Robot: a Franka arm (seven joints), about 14 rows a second.
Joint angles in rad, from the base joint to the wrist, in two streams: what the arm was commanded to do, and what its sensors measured. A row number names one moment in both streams.
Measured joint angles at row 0: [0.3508, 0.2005, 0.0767, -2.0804, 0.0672, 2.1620, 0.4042]
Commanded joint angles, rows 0 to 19: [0.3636, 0.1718, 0.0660, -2.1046, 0.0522, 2.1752, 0.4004]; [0.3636, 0.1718, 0.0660, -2.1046, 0.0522, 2.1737, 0.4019]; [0.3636, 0.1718, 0.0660, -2.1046, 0.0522, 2.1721, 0.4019]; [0.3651, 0.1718, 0.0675, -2.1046, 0.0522, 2.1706, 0.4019]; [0.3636, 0.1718, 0.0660, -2.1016, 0.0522, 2.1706, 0.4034]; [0.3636, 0.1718, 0.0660, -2.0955, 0.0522, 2.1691, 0.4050]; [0.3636, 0.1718, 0.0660, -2.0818, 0.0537, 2.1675, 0.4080]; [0.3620, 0.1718, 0.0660, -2.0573, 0.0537, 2.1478, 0.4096]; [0.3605, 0.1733, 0.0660, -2.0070, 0.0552, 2.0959, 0.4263]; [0.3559, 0.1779, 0.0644, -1.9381, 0.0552, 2.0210, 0.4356]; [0.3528, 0.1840, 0.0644, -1.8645, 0.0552, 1.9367, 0.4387]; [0.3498, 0.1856, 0.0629, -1.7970, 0.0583, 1.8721, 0.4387]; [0.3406, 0.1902, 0.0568, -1.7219, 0.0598, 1.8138, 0.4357]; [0.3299, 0.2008, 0.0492, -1.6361, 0.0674, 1.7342, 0.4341]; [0.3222, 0.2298, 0.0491, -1.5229, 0.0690, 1.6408, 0.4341]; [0.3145, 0.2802, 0.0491, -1.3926, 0.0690, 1.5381, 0.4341]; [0.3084, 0.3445, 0.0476, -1.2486, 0.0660, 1.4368, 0.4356]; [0.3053, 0.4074, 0.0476, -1.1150, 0.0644, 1.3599, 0.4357]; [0.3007, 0.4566, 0.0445, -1.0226, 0.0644, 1.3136, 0.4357]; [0.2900, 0.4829, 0.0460, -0.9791, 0.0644, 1.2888, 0.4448]
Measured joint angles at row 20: [0.2970, 0.3132, 0.0460, -1.2350, 0.0671, 1.3960, 0.4184]
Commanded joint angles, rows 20 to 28: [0.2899, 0.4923, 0.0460, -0.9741, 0.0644, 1.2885, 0.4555]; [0.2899, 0.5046, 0.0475, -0.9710, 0.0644, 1.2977, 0.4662]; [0.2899, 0.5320, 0.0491, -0.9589, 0.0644, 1.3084, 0.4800]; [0.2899, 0.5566, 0.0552, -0.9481, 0.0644, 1.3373, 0.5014]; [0.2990, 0.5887, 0.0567, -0.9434, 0.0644, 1.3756, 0.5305]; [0.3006, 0.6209, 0.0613, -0.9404, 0.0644, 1.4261, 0.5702]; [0.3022, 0.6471, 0.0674, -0.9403, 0.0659, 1.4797, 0.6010]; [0.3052, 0.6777, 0.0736, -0.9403, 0.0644, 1.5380, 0.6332]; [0.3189, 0.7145, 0.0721, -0.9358, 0.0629, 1.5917, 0.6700]
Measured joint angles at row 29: [0.3025, 0.6313, 0.0627, -1.0136, 0.0671, 1.5342, 0.5864]
